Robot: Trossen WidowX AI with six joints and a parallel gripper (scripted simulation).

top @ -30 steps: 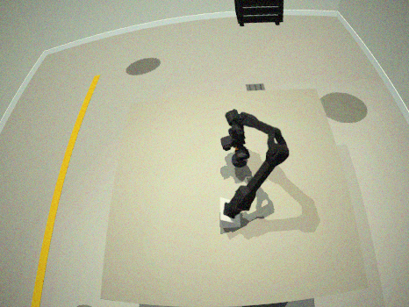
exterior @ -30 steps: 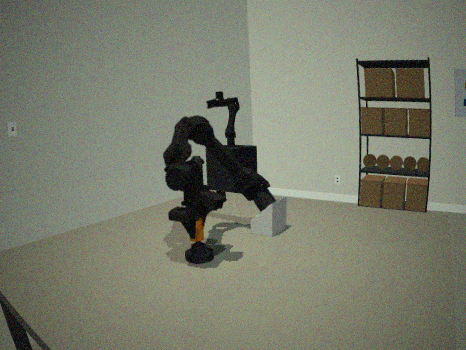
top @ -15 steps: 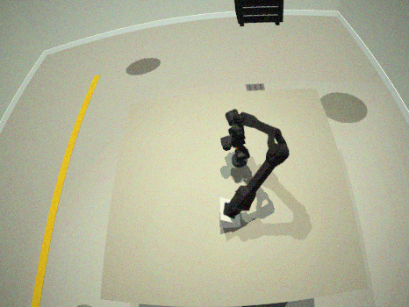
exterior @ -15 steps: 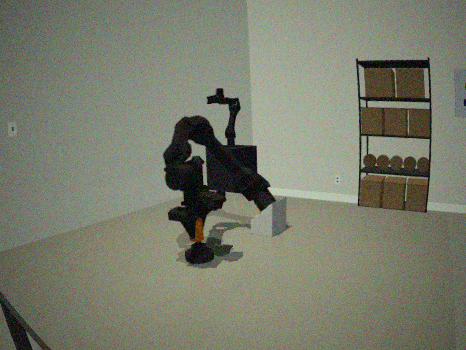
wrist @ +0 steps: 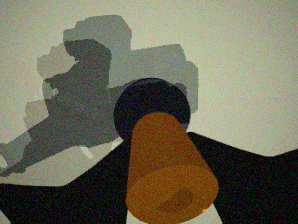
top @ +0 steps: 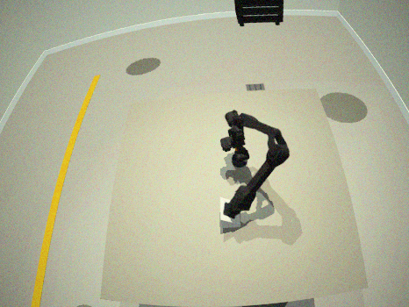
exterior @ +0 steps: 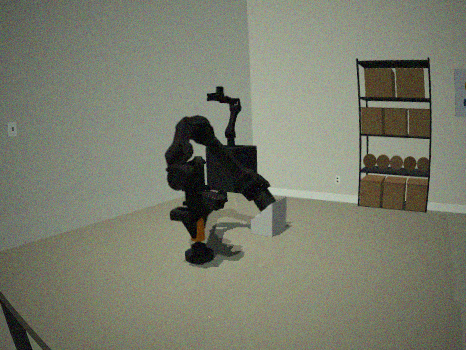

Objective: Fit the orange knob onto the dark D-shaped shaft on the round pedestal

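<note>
My gripper tip is 2 cm below the orange knob. From my gripper tip the other things lie so: dark round pedestal 4 cm below.
</note>
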